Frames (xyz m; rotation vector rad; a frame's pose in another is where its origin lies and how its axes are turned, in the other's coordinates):
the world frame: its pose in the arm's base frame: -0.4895 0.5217 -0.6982 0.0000 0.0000 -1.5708
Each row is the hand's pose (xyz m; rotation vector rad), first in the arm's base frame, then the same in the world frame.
Working: the arm's base frame: its pose in the world frame: 0.5217 0.4895 0.6982 0.0000 0.0000 1.5708

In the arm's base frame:
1: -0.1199 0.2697 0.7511 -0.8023 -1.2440 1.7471
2: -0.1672 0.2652 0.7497 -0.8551 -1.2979 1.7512
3: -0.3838 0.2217 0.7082 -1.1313 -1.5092 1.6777
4: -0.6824 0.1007 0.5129 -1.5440 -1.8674 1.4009
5: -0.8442 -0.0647 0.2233 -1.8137 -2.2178 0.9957
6: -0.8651 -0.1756 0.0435 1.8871 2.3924 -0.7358
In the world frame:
1: 0.2520 0.3696 1.4493 -0.3474 1.6093 -2.1909
2: 0.2565 0.3223 1.4479 -0.3421 1.6636 -2.1182
3: 0.3000 0.1057 1.4064 -0.2770 1.9358 -1.8199
4: 0.4210 -0.1929 1.2111 -0.2217 2.3387 -1.2924
5: 0.5864 -0.3547 0.9215 -0.2639 2.6327 -0.7578
6: 0.6973 -0.3756 0.7417 -0.3241 2.7452 -0.4650

